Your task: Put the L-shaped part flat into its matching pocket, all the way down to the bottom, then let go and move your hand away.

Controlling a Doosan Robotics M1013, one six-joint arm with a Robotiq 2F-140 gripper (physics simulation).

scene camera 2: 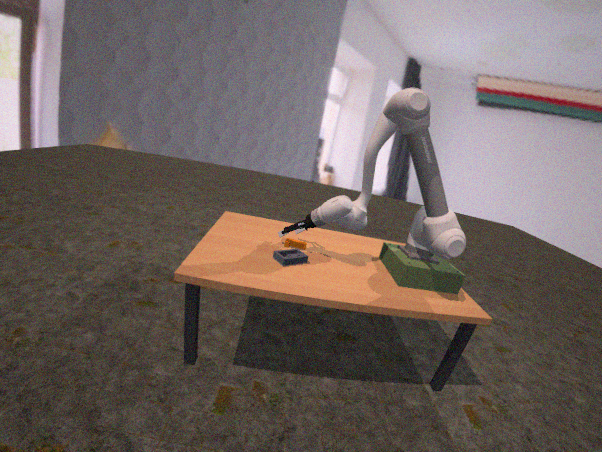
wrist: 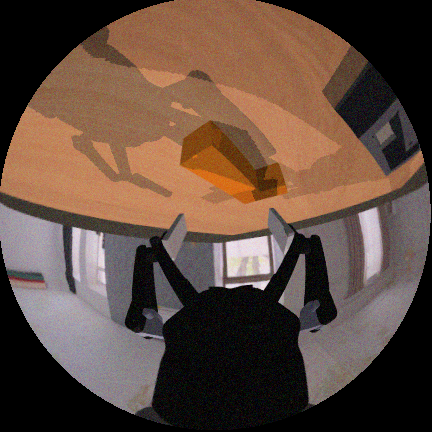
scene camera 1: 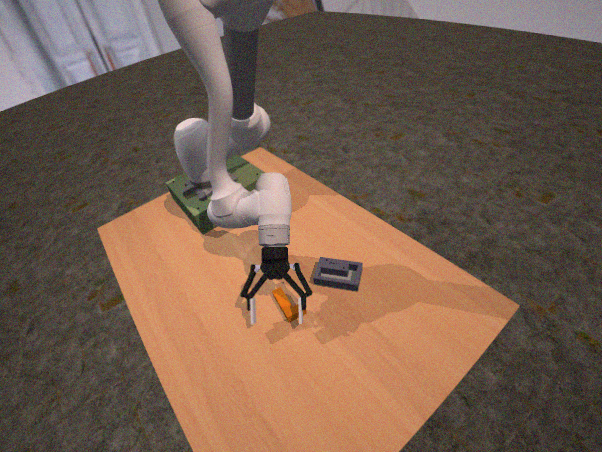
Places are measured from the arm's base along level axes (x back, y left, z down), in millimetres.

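Pixels of known places: gripper, fingertip midpoint: (scene camera 2: 287, 233) (wrist: 226, 219) (scene camera 1: 277, 323); arm's base, origin of the base link: (scene camera 2: 417, 255).
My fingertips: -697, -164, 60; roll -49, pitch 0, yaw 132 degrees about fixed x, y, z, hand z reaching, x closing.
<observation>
Ahead of a thing's pixels: the offset from my fingertips to its top centre, as dx, dy, dz. Level surfaces: height alone.
The orange L-shaped part {+50, +75, +14} (scene camera 1: 283, 302) (scene camera 2: 295, 244) (wrist: 215, 167) lies on the table, outside its pocket, with its short arm on the right in the wrist view. The dark blue-grey block {+23, +255, +7} (scene camera 1: 334, 284) (scene camera 2: 293, 262) (wrist: 369, 97) with the pocket stands beside it, to the right in the scene camera 1 view. The light pocket floor shows in part there. My gripper (scene camera 1: 276, 321) (scene camera 2: 290, 232) (wrist: 226, 219) is open and empty. Its fingers hang above the table near the part, and one finger overlaps the part's end in the scene camera 1 view.
The wooden table {dz +44} (scene camera 1: 235, 370) (scene camera 2: 340, 292) carries everything. The green base block (scene camera 1: 200, 212) (scene camera 2: 415, 278) stands at the arm's foot, at the far end in the scene camera 1 view. The arm's shadow falls across the table around the part and the dark block.
</observation>
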